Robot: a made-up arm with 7 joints.
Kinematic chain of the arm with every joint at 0, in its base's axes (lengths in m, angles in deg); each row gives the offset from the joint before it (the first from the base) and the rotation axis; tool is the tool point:
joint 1: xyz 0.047 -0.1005 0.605 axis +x
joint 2: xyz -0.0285 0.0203 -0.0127 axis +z
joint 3: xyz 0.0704 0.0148 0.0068 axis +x
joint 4: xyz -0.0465 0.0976 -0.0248 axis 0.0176 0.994 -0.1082
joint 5: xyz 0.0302 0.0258 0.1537 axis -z
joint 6: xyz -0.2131 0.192 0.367 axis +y
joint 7: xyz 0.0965 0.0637 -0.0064 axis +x
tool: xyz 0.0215 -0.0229 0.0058
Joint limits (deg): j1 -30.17..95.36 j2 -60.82..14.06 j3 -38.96..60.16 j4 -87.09..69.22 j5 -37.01..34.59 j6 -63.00..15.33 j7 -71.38..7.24
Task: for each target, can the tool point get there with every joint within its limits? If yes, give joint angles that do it. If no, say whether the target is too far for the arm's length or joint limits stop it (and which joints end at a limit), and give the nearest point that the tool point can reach.
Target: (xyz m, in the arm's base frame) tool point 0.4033 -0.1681 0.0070
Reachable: no: joint limits stop it (at a limit: joint 1, joint 2, joint 3, joint 4, joint 5, joint 7) | nearest point 0.3929 -0.3742 0.1039 | short by 0.228 m
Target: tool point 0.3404 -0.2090 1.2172
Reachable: yes | joints 2.07 -3.84 45.50 30.06 19.55 -45.64 -4.68
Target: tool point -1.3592 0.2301 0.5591
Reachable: no: too far | nearest point -0.6931 0.1445 0.5710 | short by 0.672 m
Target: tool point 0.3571 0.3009 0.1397
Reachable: no: joint limits stop it (at a limit: joint 1, joint 2, joint 3, joint 6, joint 7) | nearest point 0.4248 0.3067 0.2556 | short by 0.134 m
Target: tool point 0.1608 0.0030 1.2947
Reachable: yes | joints 15.85 6.87 13.73 16.58 16.03 -46.92 -3.41
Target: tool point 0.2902 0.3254 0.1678
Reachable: no: joint limits stop it (at a limit: joint 1, joint 2, joint 3, joint 6, joint 7) | nearest point 0.2134 0.3991 0.2493 | short by 0.134 m
